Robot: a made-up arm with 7 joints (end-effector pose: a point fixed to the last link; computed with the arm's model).
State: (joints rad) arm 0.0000 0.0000 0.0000 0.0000 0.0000 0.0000 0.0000
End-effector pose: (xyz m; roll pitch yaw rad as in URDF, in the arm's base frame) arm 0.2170 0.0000 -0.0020 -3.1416 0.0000 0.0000
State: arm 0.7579 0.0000 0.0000 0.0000 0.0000 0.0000 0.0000
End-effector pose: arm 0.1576 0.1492 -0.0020 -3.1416 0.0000 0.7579
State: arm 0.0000 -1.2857 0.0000 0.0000 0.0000 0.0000 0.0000
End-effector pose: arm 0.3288 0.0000 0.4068 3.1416 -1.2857 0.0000
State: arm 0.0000 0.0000 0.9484 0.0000 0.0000 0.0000 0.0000
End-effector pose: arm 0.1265 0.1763 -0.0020 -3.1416 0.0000 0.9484
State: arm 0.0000 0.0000 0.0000 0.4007 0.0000 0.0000 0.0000
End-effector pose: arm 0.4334 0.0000 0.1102 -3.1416 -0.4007 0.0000
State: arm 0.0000 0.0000 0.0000 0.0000 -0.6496 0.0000 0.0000
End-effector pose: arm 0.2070 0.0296 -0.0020 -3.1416 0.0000 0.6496
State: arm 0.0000 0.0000 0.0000 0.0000 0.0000 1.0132 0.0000
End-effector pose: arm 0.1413 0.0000 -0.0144 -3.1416 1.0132 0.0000
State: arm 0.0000 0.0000 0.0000 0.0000 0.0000 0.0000 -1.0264
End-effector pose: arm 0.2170 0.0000 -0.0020 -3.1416 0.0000 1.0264
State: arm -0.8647 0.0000 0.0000 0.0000 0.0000 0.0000 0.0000
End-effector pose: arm 0.1408 -0.1651 -0.0020 -3.1416 0.0000 -0.8647
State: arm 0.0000 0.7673 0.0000 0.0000 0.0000 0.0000 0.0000
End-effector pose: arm -0.0375 0.0000 -0.0745 -3.1416 0.7673 0.0000
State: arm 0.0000 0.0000 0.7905 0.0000 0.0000 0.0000 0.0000
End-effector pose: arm 0.1527 0.1542 -0.0020 -3.1416 0.0000 0.7905
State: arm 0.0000 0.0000 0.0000 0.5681 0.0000 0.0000 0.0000
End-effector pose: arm 0.5075 0.0000 0.1809 -3.1416 -0.5681 0.0000
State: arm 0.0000 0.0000 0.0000 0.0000 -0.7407 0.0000 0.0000
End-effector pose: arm 0.2042 0.0331 -0.0020 -3.1416 0.0000 0.7407
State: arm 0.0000 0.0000 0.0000 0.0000 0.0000 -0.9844 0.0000
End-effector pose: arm 0.2468 0.0000 0.0665 -3.1416 -0.9844 0.0000
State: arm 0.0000 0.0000 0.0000 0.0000 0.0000 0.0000 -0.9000
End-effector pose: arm 0.2170 0.0000 -0.0020 -3.1416 0.0000 0.9000
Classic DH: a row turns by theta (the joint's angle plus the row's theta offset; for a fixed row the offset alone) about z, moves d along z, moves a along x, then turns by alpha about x. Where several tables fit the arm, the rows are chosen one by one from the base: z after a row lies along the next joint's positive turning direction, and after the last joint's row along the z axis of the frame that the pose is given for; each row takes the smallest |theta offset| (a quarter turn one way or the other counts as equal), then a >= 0, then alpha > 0; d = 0 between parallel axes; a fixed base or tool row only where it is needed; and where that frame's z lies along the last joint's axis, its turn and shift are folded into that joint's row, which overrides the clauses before.
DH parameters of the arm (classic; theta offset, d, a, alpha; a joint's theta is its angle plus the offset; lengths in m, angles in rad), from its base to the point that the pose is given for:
joint 1: 0 0.277 0 -1.5708
joint 2: 0 0 0 1.5708
joint 3: 0 0.31 0.049 1.5708
joint 4: 0 0 0.119 1.5708
joint 5: 0 0.527 0 1.5708
joint 6: 0 0 0.049 -1.5708
joint 7: 0 0.062 0 0

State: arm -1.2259 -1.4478 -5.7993 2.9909 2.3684 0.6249 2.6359
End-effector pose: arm -0.3011 0.8659 0.4136 -2.0408 0.7242 -0.2221
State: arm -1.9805 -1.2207 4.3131 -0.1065 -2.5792 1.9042 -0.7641
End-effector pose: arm -0.2135 -0.1342 0.0911 -3.1358 0.8545 -1.1191
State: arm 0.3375 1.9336 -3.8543 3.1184 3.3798 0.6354 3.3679
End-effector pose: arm 0.8086 0.2463 -0.0863 -2.7615 0.5921 -2.6010
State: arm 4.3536 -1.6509 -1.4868 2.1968 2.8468 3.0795 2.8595
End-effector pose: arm -0.0521 0.7914 0.2620 -1.5805 -0.1005 -2.4981
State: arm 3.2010 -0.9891 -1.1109 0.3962 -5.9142 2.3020 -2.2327
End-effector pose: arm -0.2285 0.2362 0.3221 1.2942 -1.3524 0.7178
